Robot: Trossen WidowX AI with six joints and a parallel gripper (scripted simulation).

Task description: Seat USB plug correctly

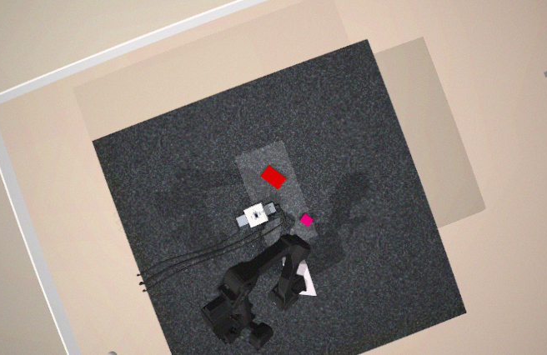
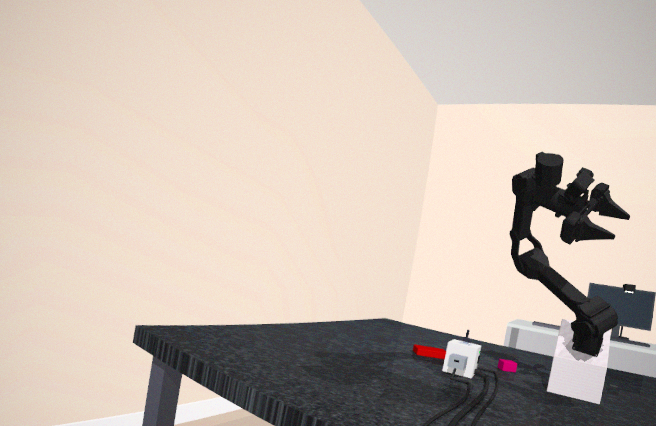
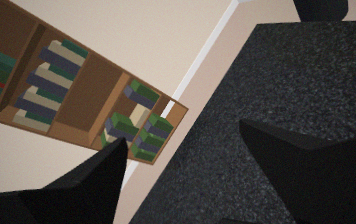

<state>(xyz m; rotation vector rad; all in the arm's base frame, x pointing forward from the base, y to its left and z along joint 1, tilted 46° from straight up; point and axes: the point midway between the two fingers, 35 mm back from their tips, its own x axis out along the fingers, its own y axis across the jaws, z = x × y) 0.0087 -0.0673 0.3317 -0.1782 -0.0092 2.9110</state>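
My gripper tip is 340 mm short of the USB plug, 310 mm above it and 80 mm to the left of it. From my gripper tip the other things lie so: red block: 480 mm ahead, 390 mm below, 180 mm to the right; then magenta block: 390 mm below, 280 mm to the right, 270 mm ahead; then grey socket: 340 mm ahead, 330 mm below, 80 mm to the right.
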